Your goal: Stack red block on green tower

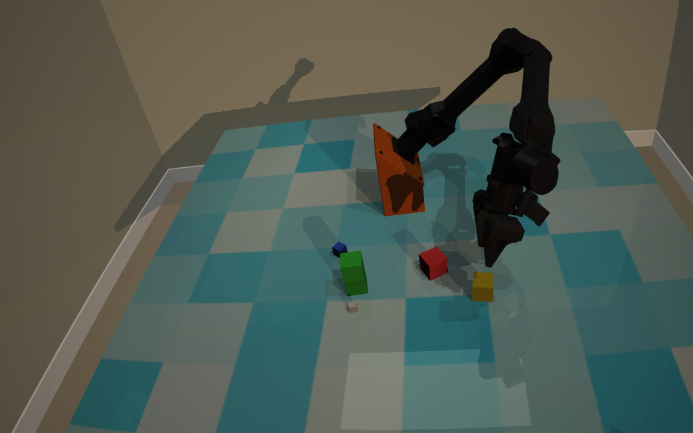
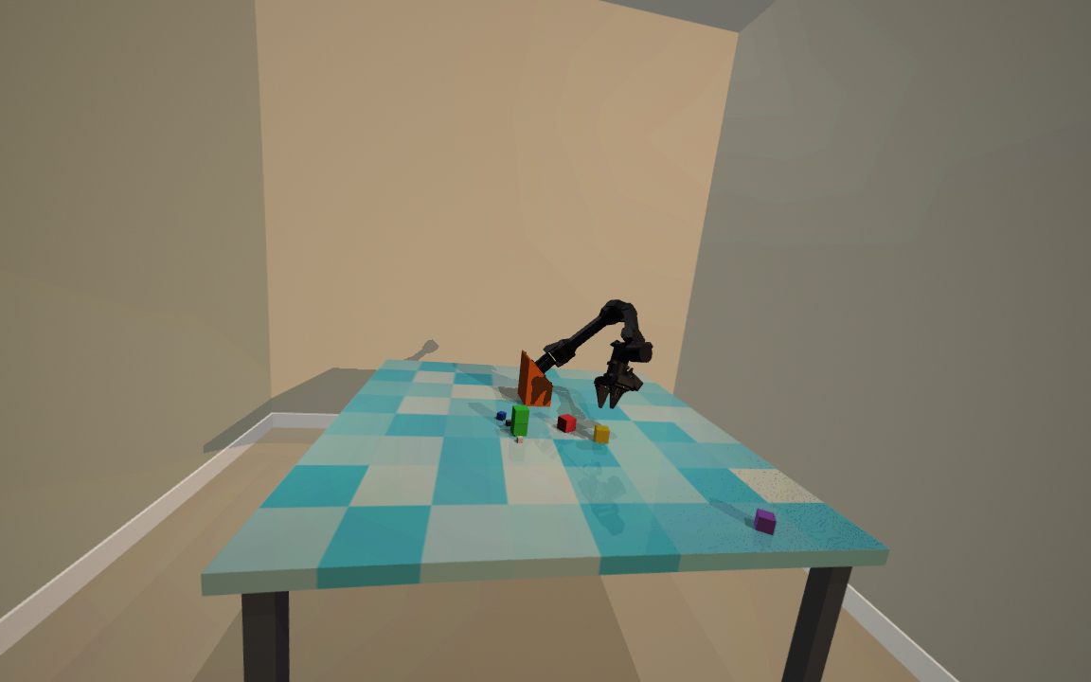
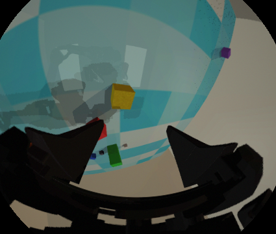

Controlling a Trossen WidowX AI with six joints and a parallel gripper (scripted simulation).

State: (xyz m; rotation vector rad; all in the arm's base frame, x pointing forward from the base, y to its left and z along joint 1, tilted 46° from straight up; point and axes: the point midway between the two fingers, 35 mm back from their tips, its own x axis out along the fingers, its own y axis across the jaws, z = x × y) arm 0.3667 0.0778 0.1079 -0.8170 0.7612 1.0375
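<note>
Right now my gripper tip is 8 cm past the red block, 9 cm to the left of it and 9 cm above it. From my gripper tip the other things lie so: purple cube (44 cm ahead, 21 cm to the left, 9 cm below); small blue cube (17 cm behind, 29 cm to the right, 10 cm below); yellow block (9 cm below).
</note>
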